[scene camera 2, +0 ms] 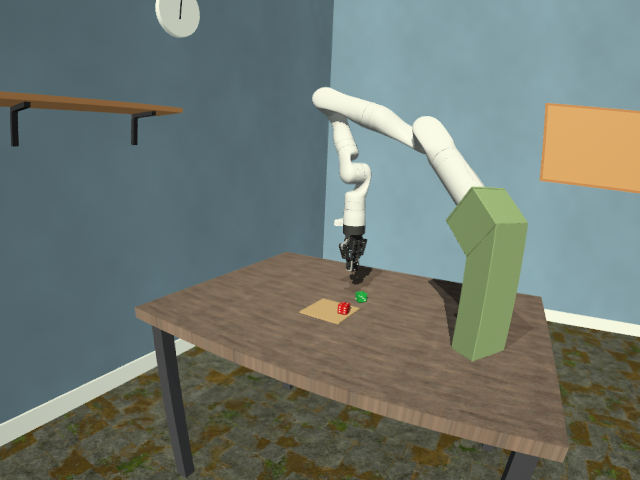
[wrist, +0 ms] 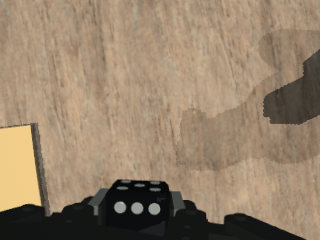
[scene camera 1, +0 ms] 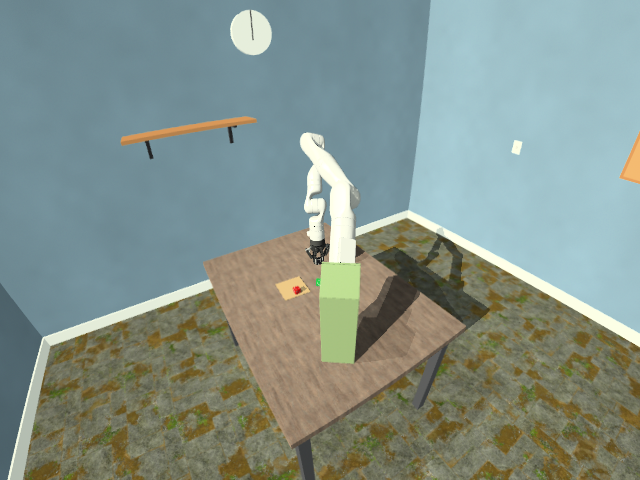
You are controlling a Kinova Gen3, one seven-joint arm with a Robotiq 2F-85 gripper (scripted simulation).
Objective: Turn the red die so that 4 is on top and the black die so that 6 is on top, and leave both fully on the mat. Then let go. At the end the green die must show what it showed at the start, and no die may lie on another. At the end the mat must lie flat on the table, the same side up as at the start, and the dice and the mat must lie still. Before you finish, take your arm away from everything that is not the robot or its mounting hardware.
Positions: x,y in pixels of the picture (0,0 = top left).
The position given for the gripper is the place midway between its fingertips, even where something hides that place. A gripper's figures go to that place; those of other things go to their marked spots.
Labels:
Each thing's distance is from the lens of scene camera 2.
gripper (scene camera 2: pixel 352 269): 1.29 m
tan mat (scene camera 2: pixel 324 309): 1.18 m

